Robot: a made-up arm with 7 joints. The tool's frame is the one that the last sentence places. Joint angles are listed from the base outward.
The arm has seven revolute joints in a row. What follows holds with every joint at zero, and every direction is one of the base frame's.
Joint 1 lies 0.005 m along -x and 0.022 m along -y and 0.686 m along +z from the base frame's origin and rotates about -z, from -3.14 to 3.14 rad.
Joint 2 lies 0.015 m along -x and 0.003 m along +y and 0.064 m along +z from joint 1 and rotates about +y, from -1.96 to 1.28 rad.
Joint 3 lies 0.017 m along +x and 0.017 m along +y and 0.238 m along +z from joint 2 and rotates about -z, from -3.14 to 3.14 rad.
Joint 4 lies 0.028 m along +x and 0.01 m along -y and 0.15 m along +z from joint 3 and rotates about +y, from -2.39 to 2.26 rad.
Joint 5 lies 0.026 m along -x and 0.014 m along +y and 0.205 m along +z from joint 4 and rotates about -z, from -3.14 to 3.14 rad.
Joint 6 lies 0.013 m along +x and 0.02 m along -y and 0.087 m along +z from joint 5 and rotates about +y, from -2.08 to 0.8 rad.
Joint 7 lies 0.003 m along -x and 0.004 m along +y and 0.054 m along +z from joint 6 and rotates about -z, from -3.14 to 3.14 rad.
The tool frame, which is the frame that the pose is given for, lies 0.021 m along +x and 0.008 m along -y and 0.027 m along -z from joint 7; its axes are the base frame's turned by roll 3.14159, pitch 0 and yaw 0 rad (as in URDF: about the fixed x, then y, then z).
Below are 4 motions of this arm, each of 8 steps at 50 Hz.
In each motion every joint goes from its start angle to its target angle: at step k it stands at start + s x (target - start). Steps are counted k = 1, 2, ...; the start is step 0. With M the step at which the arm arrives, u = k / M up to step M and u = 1 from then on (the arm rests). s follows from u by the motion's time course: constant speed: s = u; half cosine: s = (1 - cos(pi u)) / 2; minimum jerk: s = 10 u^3 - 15 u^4 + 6 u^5.
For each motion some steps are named. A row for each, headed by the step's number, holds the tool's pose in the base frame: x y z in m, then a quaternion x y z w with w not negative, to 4 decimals.
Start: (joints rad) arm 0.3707 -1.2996 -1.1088 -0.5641 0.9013 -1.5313 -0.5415
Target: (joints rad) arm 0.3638 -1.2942 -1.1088 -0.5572 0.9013 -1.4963 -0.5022
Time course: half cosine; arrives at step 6
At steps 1, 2, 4, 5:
1: -0.6490 0.0839 0.8536 -0.0042 0.0718 0.9762 0.2048
2: -0.6493 0.0833 0.8546 -0.0002 0.0729 0.9768 0.2013
4: -0.6501 0.0814 0.8573 0.0110 0.0757 0.9784 0.1919
5: -0.6504 0.0807 0.8582 0.0151 0.0766 0.9790 0.1884

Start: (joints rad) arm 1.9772 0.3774 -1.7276 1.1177 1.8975 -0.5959 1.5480
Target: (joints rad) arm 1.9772 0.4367 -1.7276 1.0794 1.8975 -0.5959 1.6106
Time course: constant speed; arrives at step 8
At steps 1, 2, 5, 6, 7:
1: 0.2026 -0.2773 1.3036 0.0135 -0.8468 0.1084 0.5205
2: 0.1999 -0.2811 1.3033 0.0106 -0.8491 0.1076 0.5171
5: 0.1919 -0.2925 1.3022 0.0015 -0.8556 0.1048 0.5068
6: 0.1892 -0.2963 1.3018 -0.0016 -0.8578 0.1039 0.5034
7: 0.1865 -0.3001 1.3013 -0.0047 -0.8598 0.1028 0.5001

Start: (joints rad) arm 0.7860 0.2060 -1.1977 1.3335 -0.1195 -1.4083 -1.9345
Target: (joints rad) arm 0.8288 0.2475 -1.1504 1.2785 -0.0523 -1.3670 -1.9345
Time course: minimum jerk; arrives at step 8
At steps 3, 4, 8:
3: 0.3606 0.0377 1.2126 -0.3899 -0.9086 -0.1042 0.1076
4: 0.3648 0.0274 1.2132 -0.4005 -0.9046 -0.1017 0.1050
8: 0.3731 0.0041 1.2141 -0.4242 -0.8950 -0.0957 0.0996

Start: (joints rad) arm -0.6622 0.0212 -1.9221 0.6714 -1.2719 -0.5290 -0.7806
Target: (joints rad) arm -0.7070 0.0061 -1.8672 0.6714 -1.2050 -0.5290 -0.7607
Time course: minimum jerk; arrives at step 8
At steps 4, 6, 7, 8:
4: -0.2022 0.1037 1.4017 0.5617 -0.7560 0.2938 0.1636
6: -0.2053 0.1023 1.4011 0.5486 -0.7687 0.2896 0.1560
7: -0.2060 0.1020 1.4009 0.5457 -0.7714 0.2886 0.1543
8: -0.2061 0.1020 1.4009 0.5452 -0.7719 0.2885 0.1540

